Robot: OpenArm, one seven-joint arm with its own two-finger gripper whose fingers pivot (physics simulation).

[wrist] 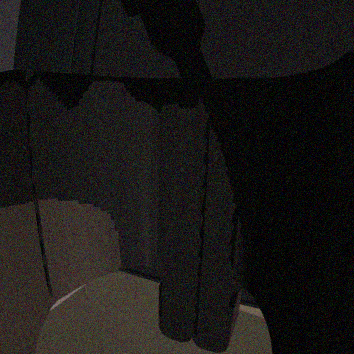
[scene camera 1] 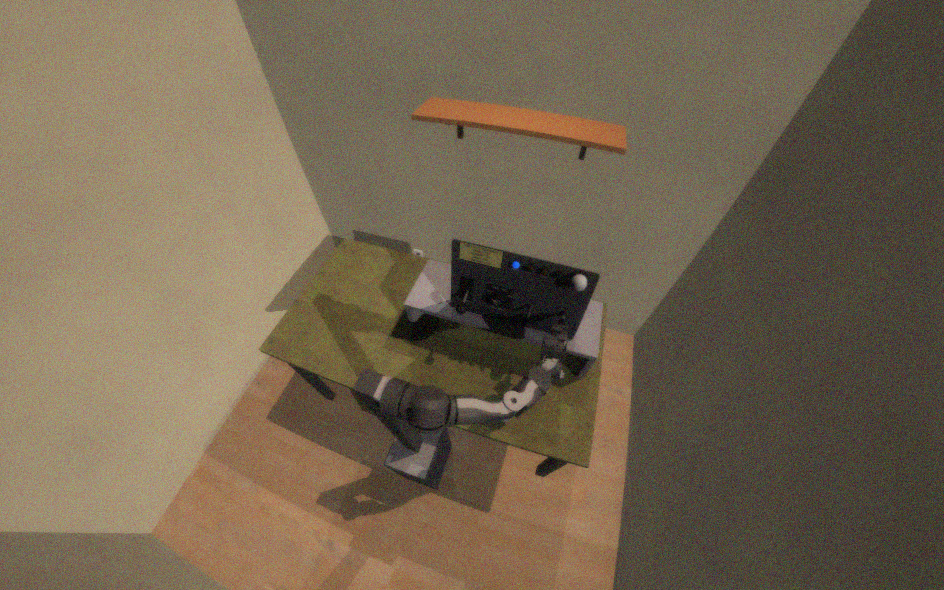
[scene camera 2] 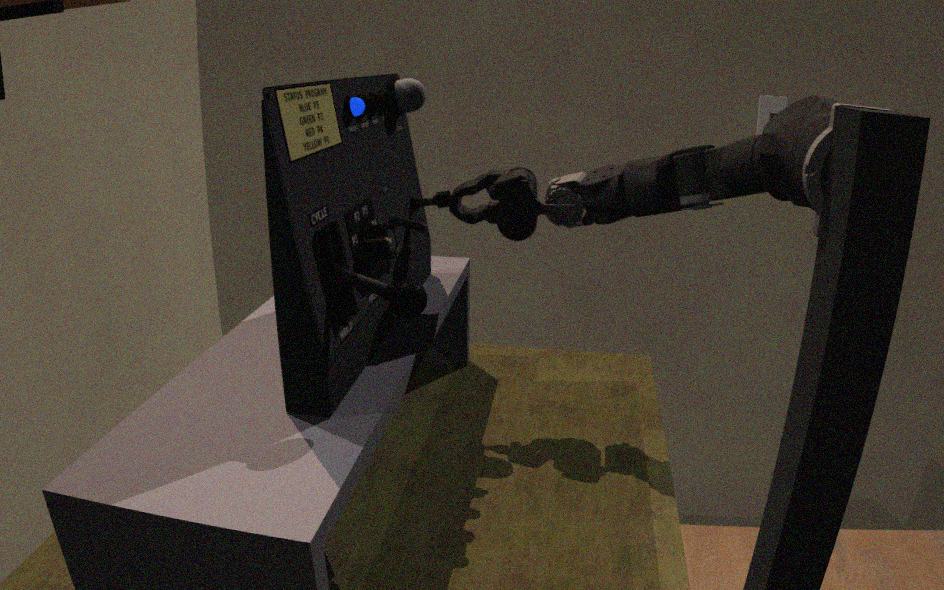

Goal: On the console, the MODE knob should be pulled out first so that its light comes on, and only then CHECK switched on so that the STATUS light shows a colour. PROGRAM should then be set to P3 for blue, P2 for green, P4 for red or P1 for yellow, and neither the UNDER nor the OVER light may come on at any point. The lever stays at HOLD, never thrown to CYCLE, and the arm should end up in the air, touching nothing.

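The dark console (scene camera 1: 523, 281) (scene camera 2: 281, 201) shows a lit blue light (scene camera 1: 515, 265) (scene camera 2: 356, 105) at its top, first right of the yellow card; its label is too small to read. No other light is seen lit. The MODE knob (scene camera 2: 442, 199) stands out from the panel on its stem. My gripper (scene camera 2: 452, 199) (wrist: 214, 216) is shut, its fingertips together right at the knob's outer end; no knob shows between them in the wrist view. The lever (scene camera 2: 379, 286) slants down toward HOLD. The PROGRAM dial (scene camera 2: 375, 243) is dark and its setting unreadable. CHECK cannot be made out.
The console stands on a pale raised stand (scene camera 2: 208, 410) on the olive table (scene camera 1: 334, 292). A white ball (scene camera 1: 580, 281) (scene camera 2: 410, 94) sticks out at the console's top right. An orange shelf (scene camera 1: 518, 121) hangs on the wall above. The lever's ball stands out low in front.
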